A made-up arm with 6 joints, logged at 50 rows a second.
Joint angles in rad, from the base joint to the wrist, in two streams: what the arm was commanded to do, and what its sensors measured. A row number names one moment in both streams.
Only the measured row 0 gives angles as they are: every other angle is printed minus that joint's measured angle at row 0.
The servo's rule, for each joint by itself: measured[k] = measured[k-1] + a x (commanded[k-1-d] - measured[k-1]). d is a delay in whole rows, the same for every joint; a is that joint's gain. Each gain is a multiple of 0.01, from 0.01 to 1. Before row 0 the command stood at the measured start. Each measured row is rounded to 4 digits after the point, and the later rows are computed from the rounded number. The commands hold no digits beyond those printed.
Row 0, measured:
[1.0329, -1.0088, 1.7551, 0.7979, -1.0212, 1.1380]
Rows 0 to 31, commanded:
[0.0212, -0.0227, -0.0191, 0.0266, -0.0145, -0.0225]
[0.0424, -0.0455, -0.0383, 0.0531, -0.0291, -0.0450]
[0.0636, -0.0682, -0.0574, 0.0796, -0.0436, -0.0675]
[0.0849, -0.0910, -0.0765, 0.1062, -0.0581, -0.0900]
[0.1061, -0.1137, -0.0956, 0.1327, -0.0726, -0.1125]
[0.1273, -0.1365, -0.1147, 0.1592, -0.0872, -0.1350]
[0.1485, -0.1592, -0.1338, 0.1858, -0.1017, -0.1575]
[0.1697, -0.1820, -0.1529, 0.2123, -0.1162, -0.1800]
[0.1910, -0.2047, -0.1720, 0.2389, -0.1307, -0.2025]
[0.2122, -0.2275, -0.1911, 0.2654, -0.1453, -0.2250]
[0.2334, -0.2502, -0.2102, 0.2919, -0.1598, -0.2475]
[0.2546, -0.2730, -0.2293, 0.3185, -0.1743, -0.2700]
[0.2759, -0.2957, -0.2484, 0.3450, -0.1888, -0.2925]
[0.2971, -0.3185, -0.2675, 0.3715, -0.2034, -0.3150]
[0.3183, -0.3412, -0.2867, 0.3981, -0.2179, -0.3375]
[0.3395, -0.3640, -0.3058, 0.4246, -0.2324, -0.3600]
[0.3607, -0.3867, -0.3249, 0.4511, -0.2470, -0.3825]
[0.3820, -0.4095, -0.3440, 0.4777, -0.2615, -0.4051]
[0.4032, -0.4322, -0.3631, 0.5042, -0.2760, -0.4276]
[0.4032, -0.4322, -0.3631, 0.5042, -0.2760, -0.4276]
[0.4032, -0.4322, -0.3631, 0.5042, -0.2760, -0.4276]
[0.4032, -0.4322, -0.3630, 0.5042, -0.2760, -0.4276]
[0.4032, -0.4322, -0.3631, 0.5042, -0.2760, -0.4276]
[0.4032, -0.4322, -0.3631, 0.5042, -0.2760, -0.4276]
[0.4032, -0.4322, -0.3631, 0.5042, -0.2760, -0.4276]
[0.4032, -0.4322, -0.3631, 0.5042, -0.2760, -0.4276]
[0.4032, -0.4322, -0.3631, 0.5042, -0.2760, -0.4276]
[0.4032, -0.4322, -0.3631, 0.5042, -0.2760, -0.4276]
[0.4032, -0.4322, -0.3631, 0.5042, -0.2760, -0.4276]
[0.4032, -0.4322, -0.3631, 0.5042, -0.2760, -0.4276]
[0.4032, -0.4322, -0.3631, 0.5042, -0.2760, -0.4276]
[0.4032, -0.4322, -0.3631, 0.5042, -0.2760, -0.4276]
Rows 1 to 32, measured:
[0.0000, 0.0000, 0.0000, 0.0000, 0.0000, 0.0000]
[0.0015, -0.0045, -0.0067, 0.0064, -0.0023, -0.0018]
[0.0044, -0.0127, -0.0178, 0.0176, -0.0066, -0.0053]
[0.0085, -0.0238, -0.0317, 0.0325, -0.0125, -0.0103]
[0.0138, -0.0372, -0.0474, 0.0502, -0.0198, -0.0167]
[0.0203, -0.0525, -0.0643, 0.0700, -0.0282, -0.0244]
[0.0278, -0.0693, -0.0819, 0.0914, -0.0376, -0.0332]
[0.0362, -0.0873, -0.1001, 0.1141, -0.0479, -0.0431]
[0.0455, -0.1062, -0.1186, 0.1377, -0.0588, -0.0541]
[0.0557, -0.1259, -0.1373, 0.1620, -0.0703, -0.0660]
[0.0667, -0.1462, -0.1561, 0.1868, -0.0823, -0.0787]
[0.0784, -0.1670, -0.1750, 0.2120, -0.0947, -0.0922]
[0.0907, -0.1882, -0.1940, 0.2376, -0.1074, -0.1064]
[0.1037, -0.2097, -0.2130, 0.2634, -0.1204, -0.1213]
[0.1172, -0.2315, -0.2321, 0.2893, -0.1337, -0.1368]
[0.1313, -0.2534, -0.2512, 0.3154, -0.1472, -0.1529]
[0.1459, -0.2755, -0.2703, 0.3416, -0.1608, -0.1695]
[0.1609, -0.2977, -0.2894, 0.3679, -0.1746, -0.1865]
[0.1764, -0.3201, -0.3085, 0.3943, -0.1885, -0.2040]
[0.1923, -0.3425, -0.3276, 0.4207, -0.2025, -0.2219]
[0.2071, -0.3604, -0.3400, 0.4407, -0.2143, -0.2384]
[0.2208, -0.3748, -0.3481, 0.4559, -0.2242, -0.2535]
[0.2336, -0.3863, -0.3533, 0.4675, -0.2325, -0.2674]
[0.2455, -0.3955, -0.3567, 0.4763, -0.2395, -0.2802]
[0.2565, -0.4028, -0.3589, 0.4830, -0.2453, -0.2920]
[0.2668, -0.4087, -0.3604, 0.4881, -0.2502, -0.3028]
[0.2763, -0.4134, -0.3613, 0.4920, -0.2543, -0.3128]
[0.2852, -0.4172, -0.3619, 0.4949, -0.2578, -0.3220]
[0.2935, -0.4202, -0.3623, 0.4971, -0.2607, -0.3304]
[0.3012, -0.4226, -0.3626, 0.4988, -0.2631, -0.3382]
[0.3083, -0.4245, -0.3628, 0.5001, -0.2652, -0.3454]
[0.3149, -0.4260, -0.3629, 0.5011, -0.2669, -0.3520]
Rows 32 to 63, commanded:
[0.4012, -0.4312, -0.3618, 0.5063, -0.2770, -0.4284]
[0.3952, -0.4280, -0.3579, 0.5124, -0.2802, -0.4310]
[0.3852, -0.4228, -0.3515, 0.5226, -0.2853, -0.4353]
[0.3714, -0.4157, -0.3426, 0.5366, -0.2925, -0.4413]
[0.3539, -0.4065, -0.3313, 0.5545, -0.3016, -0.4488]
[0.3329, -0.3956, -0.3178, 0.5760, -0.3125, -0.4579]
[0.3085, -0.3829, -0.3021, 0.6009, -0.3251, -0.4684]
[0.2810, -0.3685, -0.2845, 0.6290, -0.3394, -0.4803]
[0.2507, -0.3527, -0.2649, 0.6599, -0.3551, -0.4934]
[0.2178, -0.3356, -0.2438, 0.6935, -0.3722, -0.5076]
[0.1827, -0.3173, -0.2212, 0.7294, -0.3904, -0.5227]
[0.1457, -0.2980, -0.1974, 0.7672, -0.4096, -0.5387]
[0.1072, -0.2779, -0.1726, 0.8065, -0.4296, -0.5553]
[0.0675, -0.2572, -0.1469, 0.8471, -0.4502, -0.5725]
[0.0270, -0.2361, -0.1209, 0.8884, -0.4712, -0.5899]
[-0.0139, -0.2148, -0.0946, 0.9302, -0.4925, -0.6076]
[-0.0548, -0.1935, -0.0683, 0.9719, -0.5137, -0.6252]
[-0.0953, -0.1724, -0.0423, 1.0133, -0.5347, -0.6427]
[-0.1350, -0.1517, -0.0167, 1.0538, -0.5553, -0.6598]
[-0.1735, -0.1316, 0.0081, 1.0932, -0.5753, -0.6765]
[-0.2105, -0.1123, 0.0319, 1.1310, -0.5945, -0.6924]
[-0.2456, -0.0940, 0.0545, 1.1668, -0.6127, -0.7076]
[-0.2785, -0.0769, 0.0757, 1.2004, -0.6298, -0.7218]
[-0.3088, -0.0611, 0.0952, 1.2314, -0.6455, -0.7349]
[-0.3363, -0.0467, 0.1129, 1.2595, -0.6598, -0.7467]
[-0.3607, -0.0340, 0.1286, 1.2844, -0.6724, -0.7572]
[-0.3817, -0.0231, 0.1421, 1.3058, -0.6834, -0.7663]
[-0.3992, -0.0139, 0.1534, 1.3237, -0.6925, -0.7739]
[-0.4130, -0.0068, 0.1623, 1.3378, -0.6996, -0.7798]
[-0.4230, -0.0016, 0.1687, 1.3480, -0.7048, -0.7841]
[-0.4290, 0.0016, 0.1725, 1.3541, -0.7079, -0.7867]
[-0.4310, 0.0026, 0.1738, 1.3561, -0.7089, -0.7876]
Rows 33 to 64, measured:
[0.3211, -0.4272, -0.3630, 0.5018, -0.2684, -0.3580]
[0.3267, -0.4280, -0.3626, 0.5029, -0.2698, -0.3636]
[0.3315, -0.4280, -0.3610, 0.5052, -0.2715, -0.3690]
[0.3353, -0.4270, -0.3577, 0.5094, -0.2737, -0.3743]
[0.3378, -0.4247, -0.3524, 0.5159, -0.2767, -0.3797]
[0.3389, -0.4211, -0.3450, 0.5252, -0.2807, -0.3852]
[0.3385, -0.4160, -0.3355, 0.5374, -0.2858, -0.3910]
[0.3364, -0.4094, -0.3238, 0.5526, -0.2921, -0.3972]
[0.3325, -0.4012, -0.3100, 0.5709, -0.2997, -0.4038]
[0.3268, -0.3915, -0.2942, 0.5923, -0.3086, -0.4110]
[0.3192, -0.3803, -0.2766, 0.6166, -0.3188, -0.4187]
[0.3096, -0.3677, -0.2572, 0.6437, -0.3303, -0.4270]
[0.2981, -0.3538, -0.2363, 0.6733, -0.3430, -0.4359]
[0.2847, -0.3386, -0.2140, 0.7053, -0.3569, -0.4455]
[0.2695, -0.3223, -0.1905, 0.7393, -0.3718, -0.4557]
[0.2525, -0.3051, -0.1661, 0.7751, -0.3877, -0.4664]
[0.2339, -0.2870, -0.1411, 0.8123, -0.4045, -0.4777]
[0.2137, -0.2683, -0.1156, 0.8506, -0.4220, -0.4895]
[0.1921, -0.2491, -0.0899, 0.8896, -0.4400, -0.5018]
[0.1692, -0.2296, -0.0643, 0.9290, -0.4584, -0.5144]
[0.1452, -0.2100, -0.0390, 0.9684, -0.4771, -0.5274]
[0.1203, -0.1905, -0.0142, 1.0074, -0.4959, -0.5406]
[0.0947, -0.1712, 0.0098, 1.0457, -0.5146, -0.5540]
[0.0686, -0.1523, 0.0329, 1.0828, -0.5330, -0.5674]
[0.0422, -0.1341, 0.0547, 1.1185, -0.5510, -0.5808]
[0.0157, -0.1166, 0.0751, 1.1523, -0.5684, -0.5941]
[-0.0106, -0.1001, 0.0938, 1.1840, -0.5850, -0.6071]
[-0.0366, -0.0847, 0.1107, 1.2132, -0.6007, -0.6198]
[-0.0620, -0.0705, 0.1256, 1.2397, -0.6154, -0.6321]
[-0.0866, -0.0578, 0.1384, 1.2632, -0.6289, -0.6439]
[-0.1101, -0.0466, 0.1490, 1.2836, -0.6410, -0.6551]
[-0.1324, -0.0370, 0.1572, 1.3005, -0.6517, -0.6656]

